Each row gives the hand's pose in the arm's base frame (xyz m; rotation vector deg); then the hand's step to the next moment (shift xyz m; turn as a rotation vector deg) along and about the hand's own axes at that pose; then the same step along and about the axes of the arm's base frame.
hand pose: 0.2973 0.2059 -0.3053 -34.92 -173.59 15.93
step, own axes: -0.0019 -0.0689 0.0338 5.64 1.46 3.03
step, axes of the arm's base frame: -0.0269 -0.0689 -0.0207 -4.87 3.00 -3.23
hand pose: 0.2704 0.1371 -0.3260 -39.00 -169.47 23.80
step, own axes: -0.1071 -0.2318 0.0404 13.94 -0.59 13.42
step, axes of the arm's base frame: -0.0061 -0.2573 0.0242 -14.59 2.33 -12.51
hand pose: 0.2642 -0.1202 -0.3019 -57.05 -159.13 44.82
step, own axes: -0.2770 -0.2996 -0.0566 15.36 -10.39 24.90
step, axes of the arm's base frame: 0.0604 -0.3424 0.2209 -24.13 -8.24 -17.72
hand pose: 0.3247 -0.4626 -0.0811 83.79 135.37 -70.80
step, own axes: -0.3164 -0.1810 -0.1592 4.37 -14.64 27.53
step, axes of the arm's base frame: 0.0762 -0.1528 0.3592 -22.43 -18.65 -11.85
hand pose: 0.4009 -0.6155 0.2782 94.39 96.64 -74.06
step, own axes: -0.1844 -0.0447 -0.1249 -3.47 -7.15 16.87
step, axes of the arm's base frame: 0.0279 0.0160 0.2249 -10.88 -14.90 -2.69
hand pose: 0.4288 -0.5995 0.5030 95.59 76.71 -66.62
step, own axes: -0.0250 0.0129 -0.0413 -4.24 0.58 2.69
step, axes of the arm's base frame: 0.0199 0.0257 0.0379 -0.31 -4.07 2.98
